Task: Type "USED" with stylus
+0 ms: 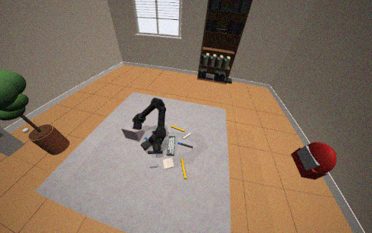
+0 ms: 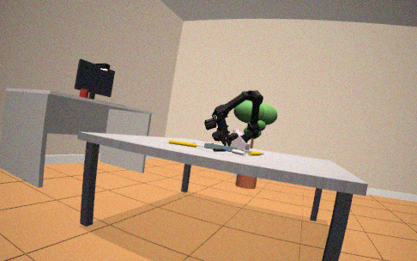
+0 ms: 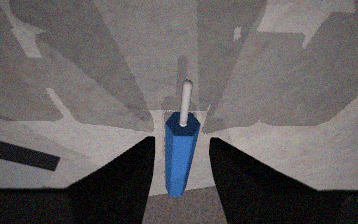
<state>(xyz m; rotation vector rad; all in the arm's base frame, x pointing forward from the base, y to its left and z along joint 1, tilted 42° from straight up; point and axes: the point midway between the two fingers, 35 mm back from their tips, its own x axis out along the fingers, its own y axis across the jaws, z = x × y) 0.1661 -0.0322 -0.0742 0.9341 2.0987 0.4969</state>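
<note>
Now: the black bar 80 mm ahead of my gripper tip and 80 mm to the right of it. From my gripper tip the other things lie so: dark pen 280 mm ahead, 60 mm to the left; then blue stylus right at my gripper tip; then white pad 210 mm ahead, 140 mm to the right, 10 mm below.
</note>
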